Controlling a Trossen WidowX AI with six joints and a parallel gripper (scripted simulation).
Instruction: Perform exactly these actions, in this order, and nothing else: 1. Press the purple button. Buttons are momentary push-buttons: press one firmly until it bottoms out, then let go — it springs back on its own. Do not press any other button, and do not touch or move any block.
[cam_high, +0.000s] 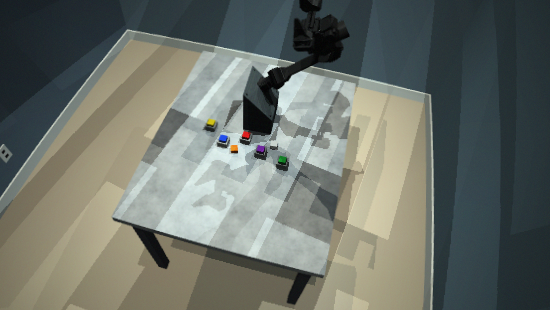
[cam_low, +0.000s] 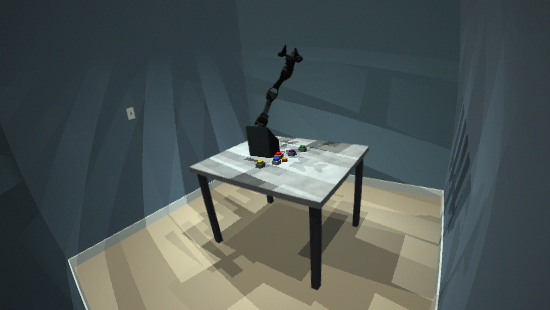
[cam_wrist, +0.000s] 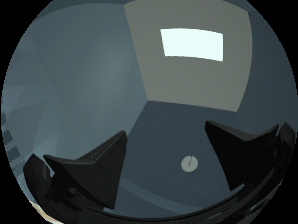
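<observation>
The purple button is 760 mm below my gripper tip, 90 mm to the right of it and 10 mm behind it. Round my gripper tip: green button: 760 mm below, 20 mm to the left, 10 mm ahead; then blue button: 760 mm below, 270 mm to the right; then red button: 760 mm below, 180 mm to the right, 60 mm behind.
</observation>
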